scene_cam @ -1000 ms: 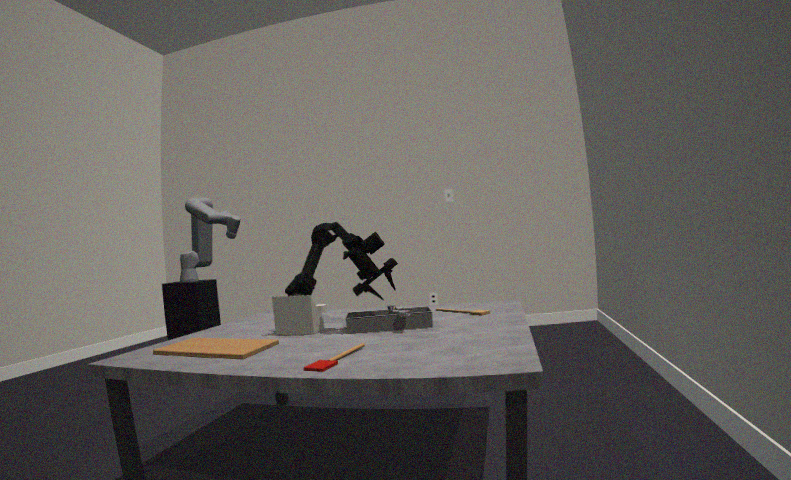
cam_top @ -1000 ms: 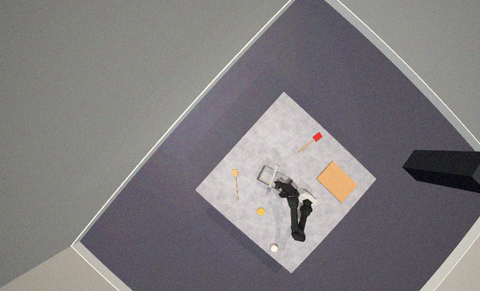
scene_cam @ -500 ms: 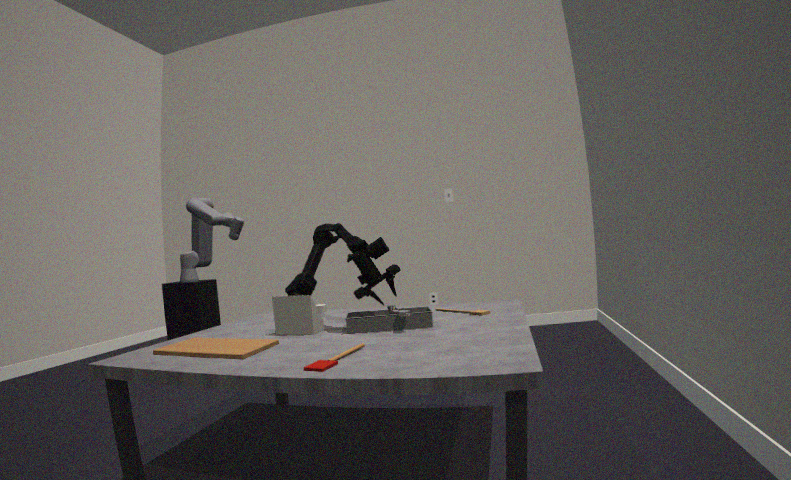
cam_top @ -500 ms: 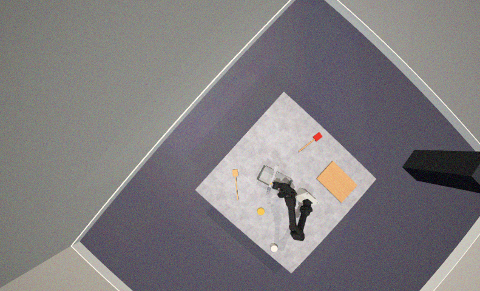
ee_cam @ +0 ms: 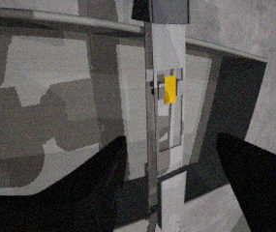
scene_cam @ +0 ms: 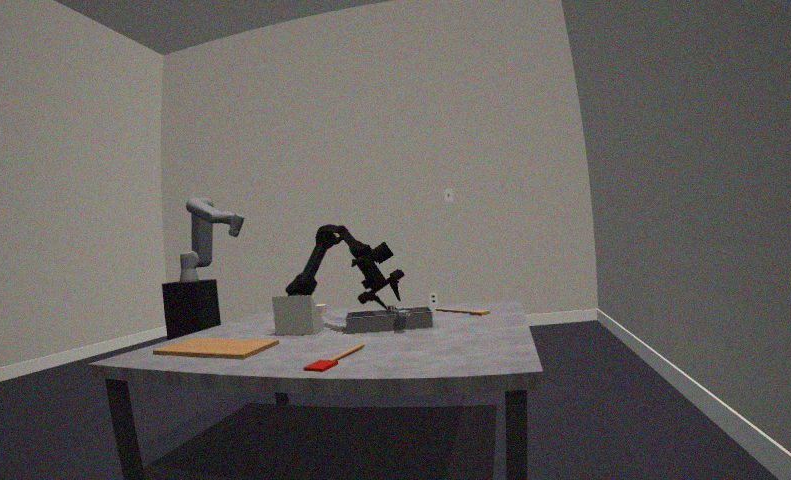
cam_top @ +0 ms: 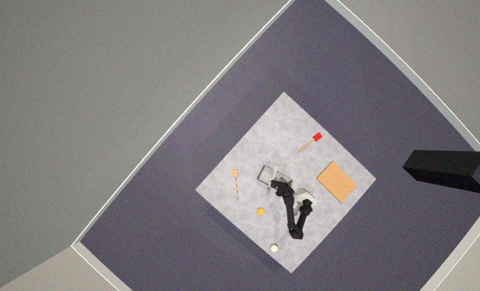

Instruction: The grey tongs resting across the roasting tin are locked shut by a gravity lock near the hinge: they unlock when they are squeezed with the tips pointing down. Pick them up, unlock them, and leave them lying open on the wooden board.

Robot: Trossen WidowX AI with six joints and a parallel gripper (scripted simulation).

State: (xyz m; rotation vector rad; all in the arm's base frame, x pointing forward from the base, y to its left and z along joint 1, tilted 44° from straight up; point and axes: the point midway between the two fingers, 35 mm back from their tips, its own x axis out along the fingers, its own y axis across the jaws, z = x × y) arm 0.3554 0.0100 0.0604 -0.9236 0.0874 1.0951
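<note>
The yellow lock piece lies 3 cm to the left of my gripper tip and 1 cm below it. From my gripper tip the other things lie so: roasting tin (5 cm below, 2 cm to the right, 2 cm behind); yellow disc (31 cm to the left, 12 cm behind, 7 cm below); red spatula (55 cm to the right, 8 cm behind, 7 cm below).
</note>
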